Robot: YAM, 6 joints.
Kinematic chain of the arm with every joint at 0, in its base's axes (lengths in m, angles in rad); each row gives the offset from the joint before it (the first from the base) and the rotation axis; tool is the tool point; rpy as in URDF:
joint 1: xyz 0 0 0.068 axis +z
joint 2: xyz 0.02 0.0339 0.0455 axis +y
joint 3: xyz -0.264 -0.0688 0 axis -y
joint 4: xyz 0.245 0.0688 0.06 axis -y
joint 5: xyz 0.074 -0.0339 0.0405 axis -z
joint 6: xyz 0.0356 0 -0.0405 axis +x
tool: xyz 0 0 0 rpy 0 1.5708 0
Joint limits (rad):
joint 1: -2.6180..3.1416
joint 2: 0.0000..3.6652
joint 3: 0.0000..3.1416
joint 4: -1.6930..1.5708
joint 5: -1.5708..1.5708
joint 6: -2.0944..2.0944
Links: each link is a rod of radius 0.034 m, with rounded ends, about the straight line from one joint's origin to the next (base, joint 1, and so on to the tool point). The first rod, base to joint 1, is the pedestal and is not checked.
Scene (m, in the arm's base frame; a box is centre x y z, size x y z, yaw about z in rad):
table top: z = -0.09
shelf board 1: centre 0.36 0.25 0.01 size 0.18 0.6 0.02 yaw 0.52
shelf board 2: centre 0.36 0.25 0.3 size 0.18 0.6 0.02 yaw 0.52
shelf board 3: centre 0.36 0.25 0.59 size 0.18 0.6 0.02 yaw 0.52
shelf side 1: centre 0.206 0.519 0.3 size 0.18 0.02 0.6 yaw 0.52
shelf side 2: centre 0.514 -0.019 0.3 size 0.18 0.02 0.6 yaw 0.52
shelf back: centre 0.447 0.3 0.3 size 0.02 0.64 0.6 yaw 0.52
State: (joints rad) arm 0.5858 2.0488 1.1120 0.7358 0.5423 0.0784
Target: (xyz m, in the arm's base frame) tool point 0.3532 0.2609 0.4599
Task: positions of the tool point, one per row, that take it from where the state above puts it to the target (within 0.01 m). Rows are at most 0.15 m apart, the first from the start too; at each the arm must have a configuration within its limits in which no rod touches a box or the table.
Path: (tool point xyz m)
1: 0.2668 0.2515 0.1696
2: 0.1661 0.2377 0.1588
3: 0.0864 0.1938 0.1327
4: 0.0359 0.1331 0.0920
5: 0.0718 0.1866 0.1720
6: 0.1158 0.2077 0.2653
7: 0.1532 0.1957 0.3641
8: 0.1708 0.1565 0.4599
9: 0.2261 0.1954 0.4777
10: 0.2881 0.2315 0.4779
11: 0.3532 0.2609 0.4599

